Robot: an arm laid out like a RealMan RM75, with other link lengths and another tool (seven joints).
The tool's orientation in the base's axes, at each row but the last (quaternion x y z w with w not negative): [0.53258 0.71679 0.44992 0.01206]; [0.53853 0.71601 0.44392 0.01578]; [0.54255 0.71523 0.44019 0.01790]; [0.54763 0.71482 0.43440 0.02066]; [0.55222 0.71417 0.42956 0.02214]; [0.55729 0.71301 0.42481 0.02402]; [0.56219 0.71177 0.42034 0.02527]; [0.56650 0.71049 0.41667 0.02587]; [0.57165 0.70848 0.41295 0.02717]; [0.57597 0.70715 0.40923 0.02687]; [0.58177 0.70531 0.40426 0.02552]
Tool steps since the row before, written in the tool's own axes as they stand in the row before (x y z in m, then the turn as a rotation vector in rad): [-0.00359 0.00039 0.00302 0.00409 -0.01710 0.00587]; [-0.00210 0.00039 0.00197 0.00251 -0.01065 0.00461]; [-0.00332 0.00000 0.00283 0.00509 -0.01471 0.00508]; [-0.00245 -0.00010 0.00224 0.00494 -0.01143 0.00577]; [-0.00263 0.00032 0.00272 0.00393 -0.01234 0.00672]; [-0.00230 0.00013 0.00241 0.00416 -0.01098 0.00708]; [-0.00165 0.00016 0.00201 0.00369 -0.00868 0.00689]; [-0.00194 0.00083 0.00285 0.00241 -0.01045 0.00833]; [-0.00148 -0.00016 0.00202 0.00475 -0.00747 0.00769]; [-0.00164 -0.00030 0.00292 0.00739 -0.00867 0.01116]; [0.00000 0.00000 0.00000 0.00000 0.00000 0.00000]
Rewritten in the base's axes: [0.00335 -0.00086 -0.00320 -0.01172 0.00640 -0.01285]; [0.00216 -0.00042 -0.00189 -0.00681 0.00455 -0.00860]; [0.00279 -0.00090 -0.00323 -0.01072 0.00678 -0.01036]; [0.00203 -0.00062 -0.00255 -0.00780 0.00715 -0.00874]; [0.00265 -0.00052 -0.00267 -0.00763 0.00687 -0.01037]; [0.00219 -0.00048 -0.00247 -0.00648 0.00729 -0.00963]; [0.00175 -0.00021 -0.00192 -0.00461 0.00683 -0.00828]; [0.00279 0.00001 -0.00219 -0.00481 0.00657 -0.01087]; [0.00142 -0.00011 -0.00207 -0.00359 0.00817 -0.00760]; [0.00180 0.00023 -0.00283 -0.00366 0.01228 -0.00949]; [0.00000 0.00000 0.00000 0.00000 0.00000 0.00000]
